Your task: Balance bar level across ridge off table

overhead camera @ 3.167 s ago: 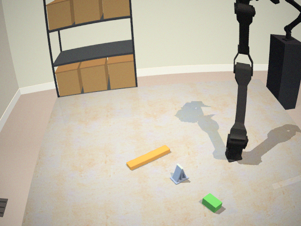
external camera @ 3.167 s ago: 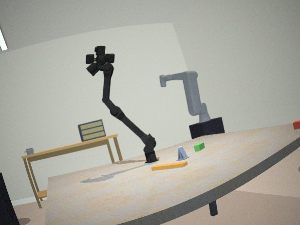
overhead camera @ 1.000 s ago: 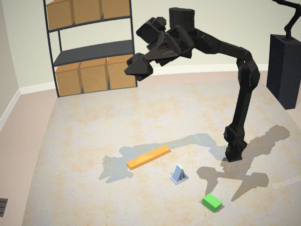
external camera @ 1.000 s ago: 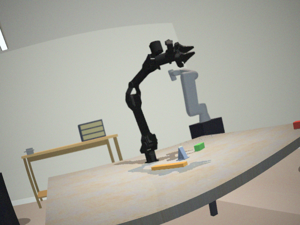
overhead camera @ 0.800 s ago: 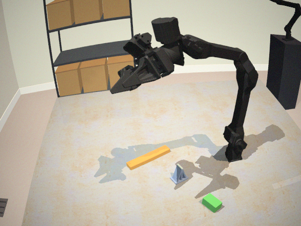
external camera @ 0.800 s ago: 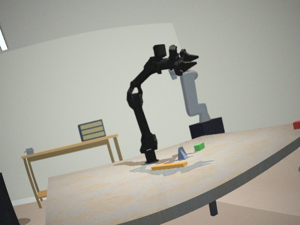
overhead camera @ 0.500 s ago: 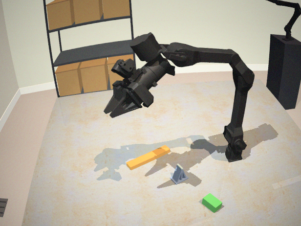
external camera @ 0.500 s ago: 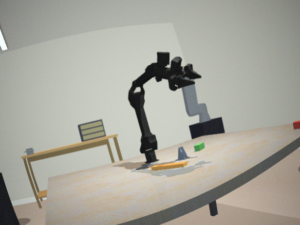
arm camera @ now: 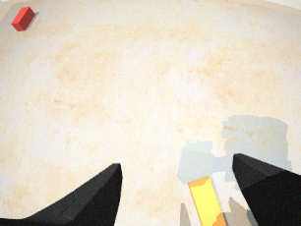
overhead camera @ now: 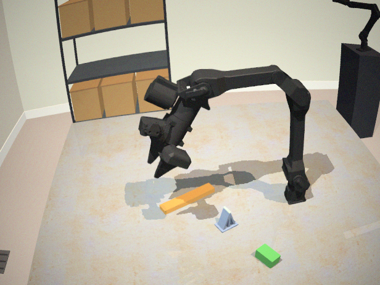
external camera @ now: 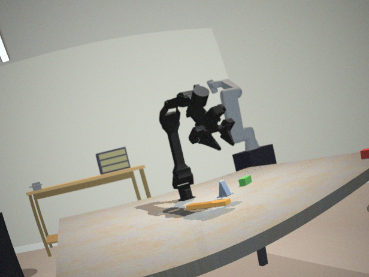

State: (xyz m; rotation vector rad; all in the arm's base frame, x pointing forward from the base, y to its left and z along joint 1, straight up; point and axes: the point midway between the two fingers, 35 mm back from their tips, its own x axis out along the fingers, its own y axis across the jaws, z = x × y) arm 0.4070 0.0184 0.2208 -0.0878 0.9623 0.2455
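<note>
The orange bar is 18 cm below my gripper tip, 8 cm to the right of it and 8 cm behind it. The rest, counted from my gripper tip: green block (27 cm behind, 21 cm to the left, 18 cm below); then red block (48 cm to the left, 31 cm ahead, 18 cm below).
</note>
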